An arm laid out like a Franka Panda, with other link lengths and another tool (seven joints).
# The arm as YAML. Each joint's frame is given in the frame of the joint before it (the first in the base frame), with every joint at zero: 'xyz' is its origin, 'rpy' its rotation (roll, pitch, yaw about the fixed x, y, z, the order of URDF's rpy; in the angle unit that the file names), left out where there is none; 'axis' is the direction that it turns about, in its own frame. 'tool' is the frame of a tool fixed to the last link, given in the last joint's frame.
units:
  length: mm
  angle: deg
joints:
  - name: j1
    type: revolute
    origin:
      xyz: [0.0, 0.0, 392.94]
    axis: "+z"
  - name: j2
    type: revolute
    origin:
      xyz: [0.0, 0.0, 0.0]
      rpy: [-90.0, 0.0, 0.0]
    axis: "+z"
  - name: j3
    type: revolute
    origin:
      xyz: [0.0, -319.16, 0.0]
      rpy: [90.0, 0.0, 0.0]
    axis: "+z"
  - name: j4
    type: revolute
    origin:
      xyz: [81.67, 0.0, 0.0]
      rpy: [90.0, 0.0, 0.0]
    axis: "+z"
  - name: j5
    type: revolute
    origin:
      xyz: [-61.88, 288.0, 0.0]
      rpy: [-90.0, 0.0, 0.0]
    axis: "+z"
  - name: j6
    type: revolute
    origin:
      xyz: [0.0, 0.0, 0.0]
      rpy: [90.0, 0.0, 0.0]
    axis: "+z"
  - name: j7
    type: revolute
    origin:
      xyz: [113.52, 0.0, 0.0]
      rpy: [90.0, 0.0, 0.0]
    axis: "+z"
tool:
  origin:
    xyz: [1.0, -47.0, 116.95]
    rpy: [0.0, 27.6, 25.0]
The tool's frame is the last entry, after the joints.
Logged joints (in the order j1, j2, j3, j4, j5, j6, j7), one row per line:
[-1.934, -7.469, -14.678, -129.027, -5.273, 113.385, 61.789]
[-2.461, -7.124, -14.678, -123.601, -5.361, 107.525, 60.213]
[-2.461, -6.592, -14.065, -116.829, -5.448, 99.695, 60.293]
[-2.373, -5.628, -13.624, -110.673, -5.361, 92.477, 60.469]
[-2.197, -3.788, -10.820, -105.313, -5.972, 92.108, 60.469]
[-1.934, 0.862, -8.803, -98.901, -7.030, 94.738, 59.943]
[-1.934, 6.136, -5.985, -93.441, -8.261, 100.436, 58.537]
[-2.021, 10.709, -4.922, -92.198, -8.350, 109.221, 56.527]
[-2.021, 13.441, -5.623, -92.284, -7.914, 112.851, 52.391]
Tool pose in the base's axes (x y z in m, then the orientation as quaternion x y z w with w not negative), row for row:
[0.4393, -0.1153, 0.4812, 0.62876, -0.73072, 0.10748, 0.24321]
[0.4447, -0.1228, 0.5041, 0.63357, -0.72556, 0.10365, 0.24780]
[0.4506, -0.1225, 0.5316, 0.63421, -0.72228, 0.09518, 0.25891]
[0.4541, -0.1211, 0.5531, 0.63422, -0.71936, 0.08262, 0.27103]
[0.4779, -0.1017, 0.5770, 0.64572, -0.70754, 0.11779, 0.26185]
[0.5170, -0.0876, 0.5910, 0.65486, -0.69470, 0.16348, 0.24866]
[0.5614, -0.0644, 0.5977, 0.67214, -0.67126, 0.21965, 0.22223]
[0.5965, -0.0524, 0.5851, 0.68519, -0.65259, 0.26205, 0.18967]
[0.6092, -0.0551, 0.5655, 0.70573, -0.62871, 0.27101, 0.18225]
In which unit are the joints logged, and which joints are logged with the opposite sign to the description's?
The joints are logged in degrees. Opposite sign: none.
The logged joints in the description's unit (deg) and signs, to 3 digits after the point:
[-1.934, -7.469, -14.678, -129.027, -5.273, 113.385, 61.789]
[-2.461, -7.124, -14.678, -123.601, -5.361, 107.525, 60.213]
[-2.461, -6.592, -14.065, -116.829, -5.448, 99.695, 60.293]
[-2.373, -5.628, -13.624, -110.673, -5.361, 92.477, 60.469]
[-2.197, -3.788, -10.820, -105.313, -5.972, 92.108, 60.469]
[-1.934, 0.862, -8.803, -98.901, -7.030, 94.738, 59.943]
[-1.934, 6.136, -5.985, -93.441, -8.261, 100.436, 58.537]
[-2.021, 10.709, -4.922, -92.198, -8.350, 109.221, 56.527]
[-2.021, 13.441, -5.623, -92.284, -7.914, 112.851, 52.391]

